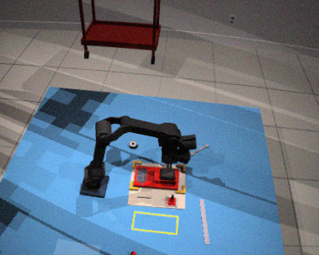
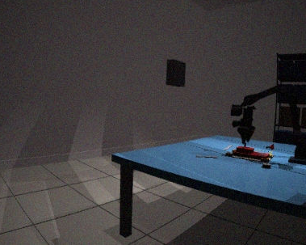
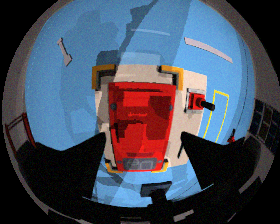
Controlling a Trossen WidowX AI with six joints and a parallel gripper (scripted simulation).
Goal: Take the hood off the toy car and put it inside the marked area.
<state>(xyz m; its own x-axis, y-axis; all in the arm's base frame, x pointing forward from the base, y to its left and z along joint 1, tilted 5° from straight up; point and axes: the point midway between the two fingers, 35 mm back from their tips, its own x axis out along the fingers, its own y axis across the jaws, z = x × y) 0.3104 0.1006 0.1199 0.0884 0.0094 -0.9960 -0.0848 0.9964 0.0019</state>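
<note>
The hood lies 4 cm below my gripper tip.
</note>
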